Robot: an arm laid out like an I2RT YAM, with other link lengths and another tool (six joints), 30 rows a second.
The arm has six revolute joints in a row. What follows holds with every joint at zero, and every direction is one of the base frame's. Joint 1 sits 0.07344 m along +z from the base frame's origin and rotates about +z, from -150 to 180 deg. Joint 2 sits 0.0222 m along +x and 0.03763 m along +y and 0.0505 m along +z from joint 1 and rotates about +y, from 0 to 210 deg. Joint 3 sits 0.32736 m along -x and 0.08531 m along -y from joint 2 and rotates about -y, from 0 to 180 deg. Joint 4 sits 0.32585 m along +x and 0.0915 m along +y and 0.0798 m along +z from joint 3 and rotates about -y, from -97 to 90 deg. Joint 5 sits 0.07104 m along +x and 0.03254 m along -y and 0.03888 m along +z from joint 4 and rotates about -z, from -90 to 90 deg. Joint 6 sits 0.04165 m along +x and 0.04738 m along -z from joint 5 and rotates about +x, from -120 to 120 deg. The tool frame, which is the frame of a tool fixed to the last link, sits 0.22 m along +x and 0.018 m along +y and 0.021 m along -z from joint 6; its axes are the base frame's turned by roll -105, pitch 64.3 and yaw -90 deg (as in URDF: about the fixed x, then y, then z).
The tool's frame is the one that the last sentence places.
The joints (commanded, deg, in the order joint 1, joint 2, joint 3, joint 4, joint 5, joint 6), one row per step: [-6.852, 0.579, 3.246, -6.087, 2.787, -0.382]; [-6.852, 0.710, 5.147, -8.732, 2.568, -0.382]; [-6.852, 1.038, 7.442, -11.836, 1.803, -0.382]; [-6.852, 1.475, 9.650, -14.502, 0.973, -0.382]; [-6.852, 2.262, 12.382, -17.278, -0.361, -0.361]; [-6.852, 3.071, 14.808, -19.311, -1.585, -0.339]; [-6.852, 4.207, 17.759, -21.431, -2.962, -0.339]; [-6.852, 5.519, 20.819, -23.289, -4.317, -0.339]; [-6.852, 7.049, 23.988, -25.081, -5.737, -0.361]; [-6.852, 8.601, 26.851, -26.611, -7.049, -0.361]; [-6.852, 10.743, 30.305, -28.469, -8.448, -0.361]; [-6.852, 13.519, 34.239, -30.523, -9.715, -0.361]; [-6.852, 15.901, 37.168, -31.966, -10.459, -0.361]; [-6.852, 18.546, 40.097, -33.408, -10.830, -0.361]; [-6.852, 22.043, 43.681, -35.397, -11.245, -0.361]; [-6.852, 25.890, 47.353, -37.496, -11.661, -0.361]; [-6.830, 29.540, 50.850, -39.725, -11.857, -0.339]
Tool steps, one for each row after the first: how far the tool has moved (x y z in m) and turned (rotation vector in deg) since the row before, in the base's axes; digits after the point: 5 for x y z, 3 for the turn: [-0.00374, 0.00146, 0.00560, 0.119, 0.867, 0.219]; [-0.00455, 0.00407, 0.00622, 0.200, 1.121, 0.762]; [-0.00434, 0.00434, 0.00706, 0.191, 0.878, 0.826]; [-0.00489, 0.00673, 0.01029, 0.275, 0.804, 1.322]; [-0.00403, 0.00612, 0.01092, 0.227, 0.392, 1.211]; [-0.00459, 0.00686, 0.01436, 0.220, 0.281, 1.364]; [-0.00438, 0.00672, 0.01598, 0.199, 0.087, 1.342]; [-0.00422, 0.00697, 0.01628, 0.194, 0.129, 1.409]; [-0.00341, 0.00636, 0.01427, 0.213, 0.195, 1.298]; [-0.00334, 0.00672, 0.01568, 0.274, 0.517, 1.383]; [-0.00233, 0.00597, 0.01638, 0.311, 0.865, 1.250]; [-0.00014, 0.00335, 0.01101, 0.238, 0.874, 0.732]; [0.00141, 0.00149, 0.00955, 0.210, 1.141, 0.364]; [0.00301, 0.00149, 0.00898, 0.318, 1.877, 0.405]; [0.00478, 0.00128, 0.00725, 0.377, 2.245, 0.402]; [0.00488, 0.00041, 0.00532, 0.362, 2.360, 0.203]
